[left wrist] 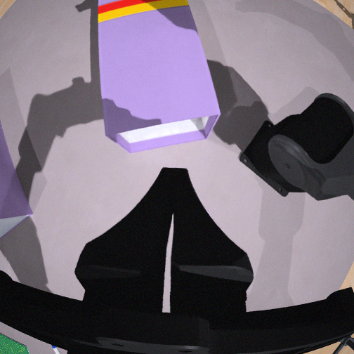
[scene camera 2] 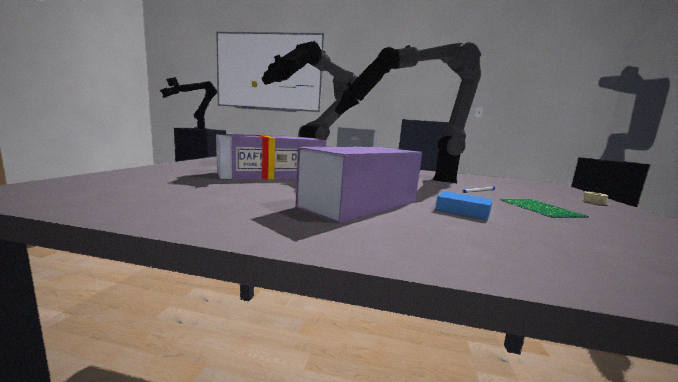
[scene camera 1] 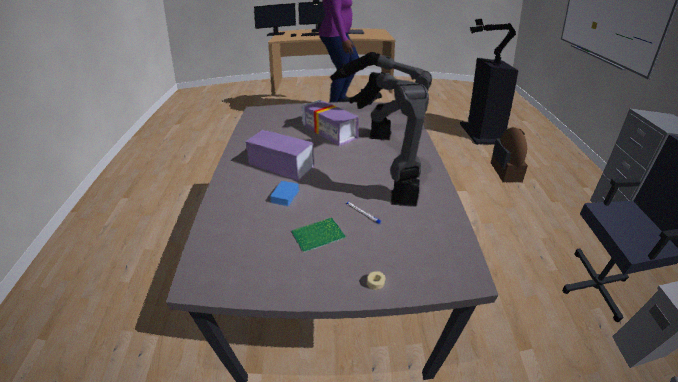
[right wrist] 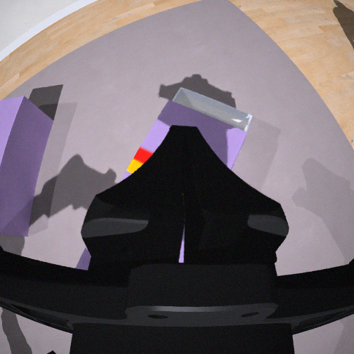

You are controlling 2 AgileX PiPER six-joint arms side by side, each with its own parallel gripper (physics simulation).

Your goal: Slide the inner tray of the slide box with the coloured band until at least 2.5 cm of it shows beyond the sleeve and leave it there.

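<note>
The banded slide box has a purple sleeve (scene camera 1: 341, 117) (scene camera 2: 250, 144) (left wrist: 155, 70) (right wrist: 159, 125) with a red and yellow band (scene camera 1: 316, 121) (scene camera 2: 268, 157) (left wrist: 145, 9) (right wrist: 138, 160). Its pale inner tray (scene camera 2: 224, 157) (right wrist: 215, 107) sticks out a short way at the end farther from scene camera 1. At the other end the tray sits back inside the sleeve. My left gripper (scene camera 1: 352, 101) (scene camera 2: 341, 111) (left wrist: 174, 182) is shut, raised near this recessed end. My right gripper (scene camera 1: 333, 78) (scene camera 2: 266, 81) (right wrist: 182, 142) is shut, high above the sleeve. Both are empty.
A plain purple box (scene camera 1: 275, 152) (scene camera 2: 380, 180) (left wrist: 11, 190) (right wrist: 22, 170) stands beside the banded box. A blue block (scene camera 1: 284, 193) (scene camera 2: 462, 206), a marker (scene camera 1: 363, 212) (scene camera 2: 479, 189), a green sheet (scene camera 1: 318, 234) (scene camera 2: 545, 207) and a tape roll (scene camera 1: 370, 283) (scene camera 2: 595, 198) lie farther off.
</note>
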